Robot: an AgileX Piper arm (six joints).
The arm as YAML. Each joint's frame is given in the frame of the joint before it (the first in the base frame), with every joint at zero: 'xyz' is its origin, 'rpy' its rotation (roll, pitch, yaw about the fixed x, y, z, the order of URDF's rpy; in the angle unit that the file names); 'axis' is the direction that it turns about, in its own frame. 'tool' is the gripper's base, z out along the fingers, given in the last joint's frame.
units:
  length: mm
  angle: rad
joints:
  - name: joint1
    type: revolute
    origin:
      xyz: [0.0, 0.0, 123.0]
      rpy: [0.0, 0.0, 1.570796]
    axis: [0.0, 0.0, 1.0]
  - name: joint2
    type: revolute
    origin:
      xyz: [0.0, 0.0, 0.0]
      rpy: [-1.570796, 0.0, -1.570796]
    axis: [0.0, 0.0, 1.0]
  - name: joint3
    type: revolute
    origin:
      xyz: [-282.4, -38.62, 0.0]
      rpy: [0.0, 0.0, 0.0]
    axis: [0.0, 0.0, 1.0]
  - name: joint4
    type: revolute
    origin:
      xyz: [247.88, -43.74, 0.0]
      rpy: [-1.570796, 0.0, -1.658]
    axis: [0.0, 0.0, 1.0]
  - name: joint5
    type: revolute
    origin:
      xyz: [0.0, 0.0, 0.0]
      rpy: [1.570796, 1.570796, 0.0]
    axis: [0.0, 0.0, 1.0]
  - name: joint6
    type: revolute
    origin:
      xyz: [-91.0, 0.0, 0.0]
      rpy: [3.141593, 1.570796, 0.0]
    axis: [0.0, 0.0, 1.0]
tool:
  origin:
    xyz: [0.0, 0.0, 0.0]
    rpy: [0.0, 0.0, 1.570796]
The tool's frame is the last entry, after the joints.
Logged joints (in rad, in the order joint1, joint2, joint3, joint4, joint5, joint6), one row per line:
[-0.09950, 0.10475, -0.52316, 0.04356, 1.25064, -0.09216]
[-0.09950, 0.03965, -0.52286, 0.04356, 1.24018, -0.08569]
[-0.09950, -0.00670, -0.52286, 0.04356, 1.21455, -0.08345]
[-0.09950, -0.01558, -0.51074, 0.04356, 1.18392, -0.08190]
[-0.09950, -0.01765, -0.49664, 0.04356, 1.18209, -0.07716]
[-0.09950, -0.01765, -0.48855, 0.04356, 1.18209, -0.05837]
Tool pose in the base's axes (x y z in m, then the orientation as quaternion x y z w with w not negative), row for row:
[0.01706, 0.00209, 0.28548, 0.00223, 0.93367, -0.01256, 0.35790]
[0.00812, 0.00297, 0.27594, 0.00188, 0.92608, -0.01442, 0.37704]
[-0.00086, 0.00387, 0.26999, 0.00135, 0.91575, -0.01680, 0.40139]
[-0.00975, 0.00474, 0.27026, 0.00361, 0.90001, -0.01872, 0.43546]
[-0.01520, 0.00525, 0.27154, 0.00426, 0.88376, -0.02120, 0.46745]
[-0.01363, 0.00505, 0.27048, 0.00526, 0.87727, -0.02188, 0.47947]
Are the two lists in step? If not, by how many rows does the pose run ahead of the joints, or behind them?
The pose runs 2 rows behind the joints: the pose in row i belongs to the joints in row i - 2.
